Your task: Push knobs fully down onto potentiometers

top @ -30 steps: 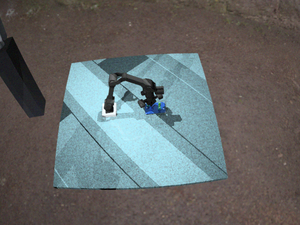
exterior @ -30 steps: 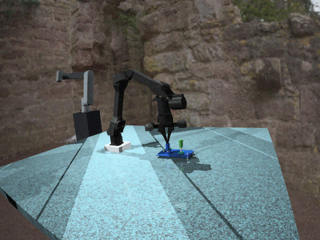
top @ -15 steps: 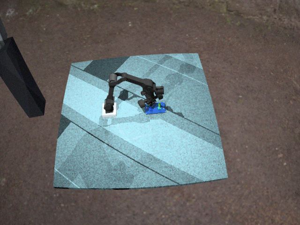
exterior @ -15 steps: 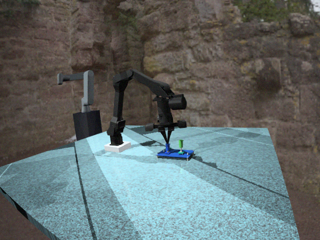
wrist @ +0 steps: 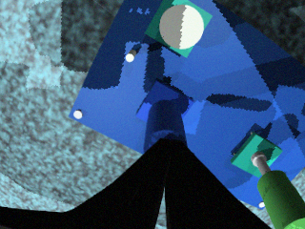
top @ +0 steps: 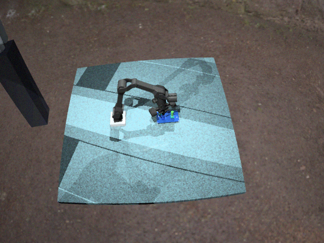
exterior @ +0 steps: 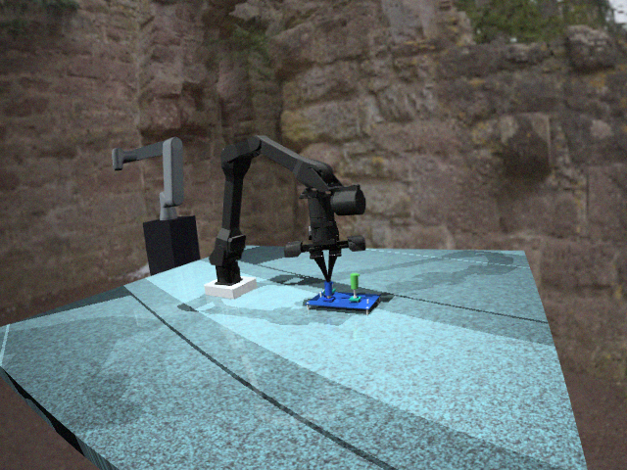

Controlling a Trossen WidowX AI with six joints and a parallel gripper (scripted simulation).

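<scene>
Now: gripper tip 1 cm above the blue knob. Round my gripper tip: green knob 7 cm ahead, 1 cm above.
</scene>
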